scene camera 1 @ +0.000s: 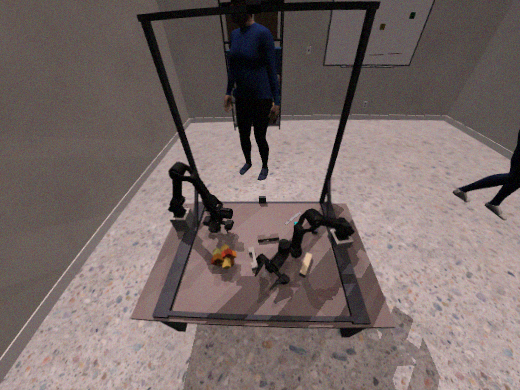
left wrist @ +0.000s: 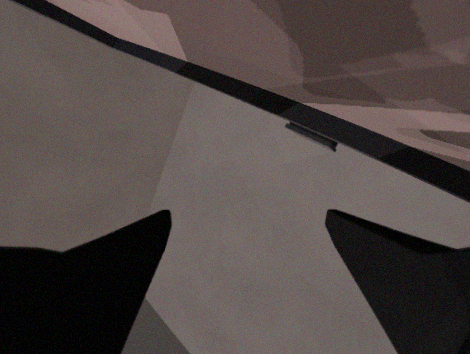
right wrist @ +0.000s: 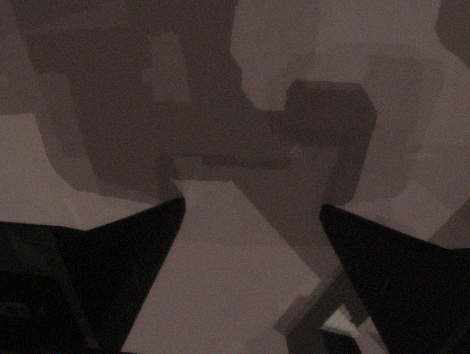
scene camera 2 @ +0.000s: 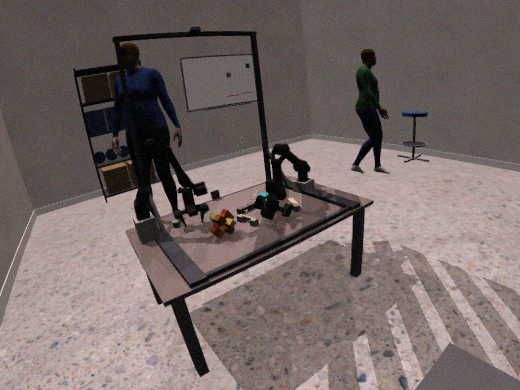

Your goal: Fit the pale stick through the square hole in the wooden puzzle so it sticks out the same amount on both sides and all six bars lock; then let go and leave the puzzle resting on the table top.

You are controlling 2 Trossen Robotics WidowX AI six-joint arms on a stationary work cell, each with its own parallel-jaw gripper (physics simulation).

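Frame: origin at the left arm's base, x down, y right, z back, level; centimetres.
Seen in the pictures: left gripper, fingertip midpoint: point(scene camera 1: 262, 283) point(left wrist: 249, 217) point(scene camera 2: 274, 212); right gripper, fingertip midpoint: point(scene camera 1: 221, 230) point(right wrist: 252, 207) point(scene camera 2: 194, 224); left arm's base at its link origin: point(scene camera 1: 341, 235) point(scene camera 2: 303, 180); right arm's base at its link origin: point(scene camera 1: 180, 213) point(scene camera 2: 143, 217).
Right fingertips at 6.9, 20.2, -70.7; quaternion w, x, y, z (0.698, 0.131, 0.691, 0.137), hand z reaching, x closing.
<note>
Offsets run from my right fingertips to a thing's top centre, as dx, dy, dz.
The pale stick @[-3.2, -31.5, +46.3] point(scene camera 1: 306, 264) point(scene camera 2: 293, 203) lies on the table, right of the puzzle in both scene views. The wooden puzzle point(scene camera 1: 224, 256) point(scene camera 2: 222, 223), a red, orange and yellow cluster of crossing bars, rests tilted on the table; its square hole cannot be made out. My right gripper point(scene camera 1: 222, 230) point(scene camera 2: 193, 219) point(right wrist: 252, 207) is open and empty above the table, behind the puzzle in scene camera 1. My left gripper point(scene camera 1: 265, 281) point(left wrist: 249, 217) is open and empty, between puzzle and stick; its wrist view faces the wall past the table edge.
A whitish notched bar @[-3.2, -23.2, +18.5] point(scene camera 1: 253, 259) point(scene camera 2: 247, 219) lies between the puzzle and my left gripper. A darker notched bar @[-3.2, -11.3, +29.2] point(scene camera 1: 268, 239) lies behind it. Another light notched piece @[-3.2, +10.5, -4.0] point(scene camera 2: 176, 223) point(right wrist: 340, 322) lies near my right gripper. A thin light object @[-0.2, +2.3, +48.4] point(scene camera 1: 292, 218) lies at the back.
</note>
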